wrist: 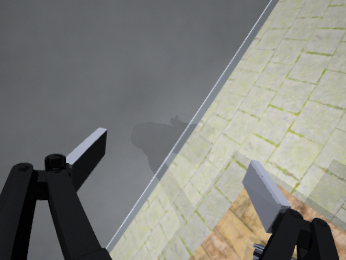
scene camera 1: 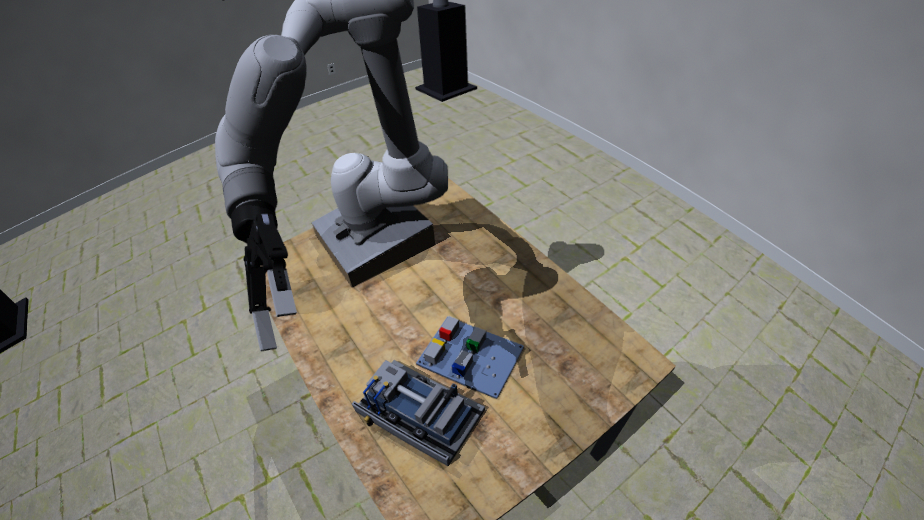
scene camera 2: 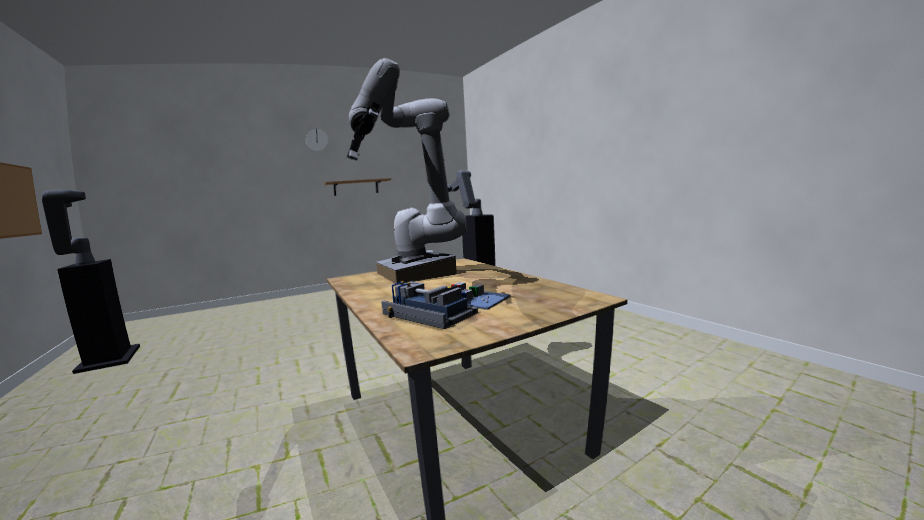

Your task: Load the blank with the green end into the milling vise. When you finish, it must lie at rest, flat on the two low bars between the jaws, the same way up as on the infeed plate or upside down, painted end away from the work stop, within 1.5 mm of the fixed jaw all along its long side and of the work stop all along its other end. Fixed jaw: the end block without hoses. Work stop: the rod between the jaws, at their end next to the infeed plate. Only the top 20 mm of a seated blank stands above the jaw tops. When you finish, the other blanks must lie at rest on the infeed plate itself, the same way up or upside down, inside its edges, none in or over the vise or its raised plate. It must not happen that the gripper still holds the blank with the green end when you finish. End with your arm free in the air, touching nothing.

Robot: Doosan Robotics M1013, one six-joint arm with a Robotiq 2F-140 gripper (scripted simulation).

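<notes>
I can see my gripper (scene camera 1: pixel 276 333), and it is the same gripper that appears in scene camera 2 (scene camera 2: pixel 363 136) and in the wrist view (wrist: pixel 178 157).
</notes>
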